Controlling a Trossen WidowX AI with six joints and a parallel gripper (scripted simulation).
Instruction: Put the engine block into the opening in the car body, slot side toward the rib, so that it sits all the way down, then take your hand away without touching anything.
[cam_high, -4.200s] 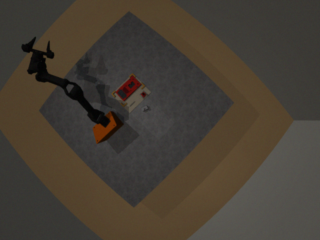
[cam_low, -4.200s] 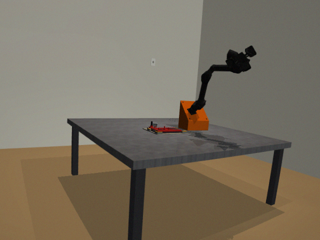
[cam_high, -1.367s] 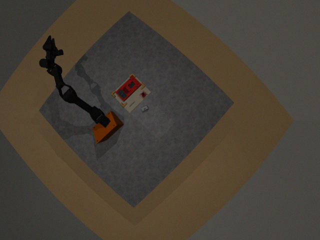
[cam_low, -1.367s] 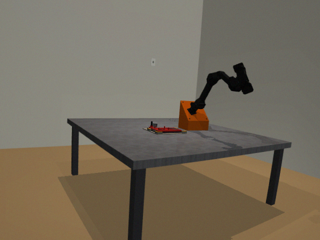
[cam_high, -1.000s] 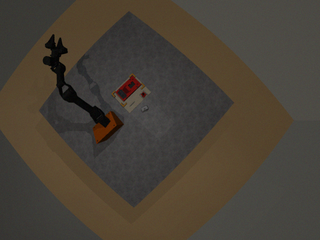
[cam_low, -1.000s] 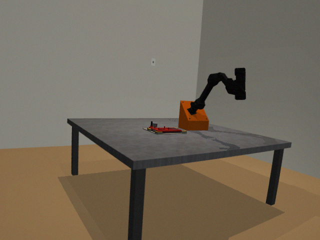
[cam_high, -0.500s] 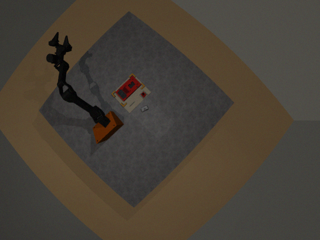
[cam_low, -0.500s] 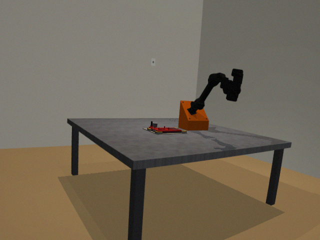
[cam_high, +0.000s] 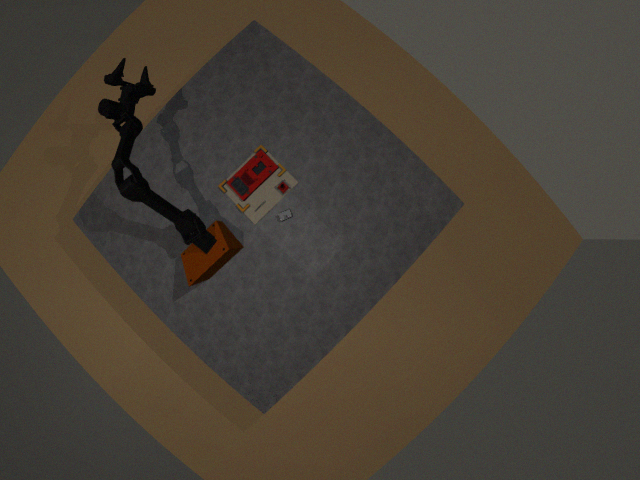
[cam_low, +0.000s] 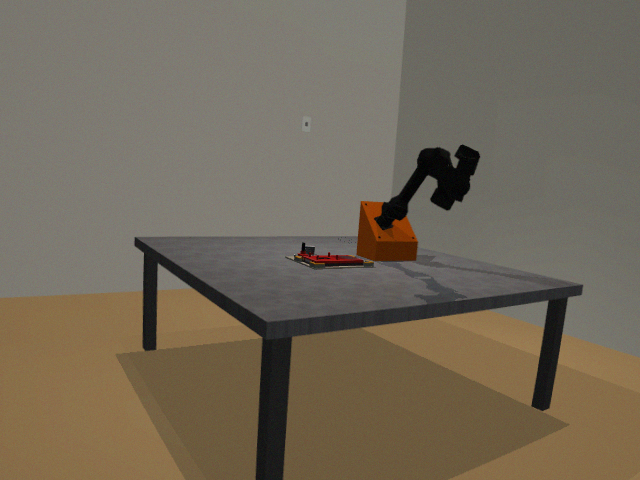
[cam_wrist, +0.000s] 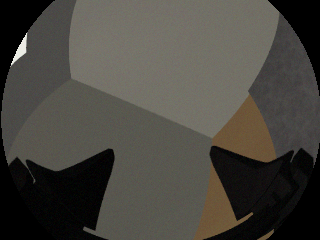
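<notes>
The grey engine block is 120 mm behind my gripper tip, 740 mm to the right of it and 330 mm below it.
</notes>
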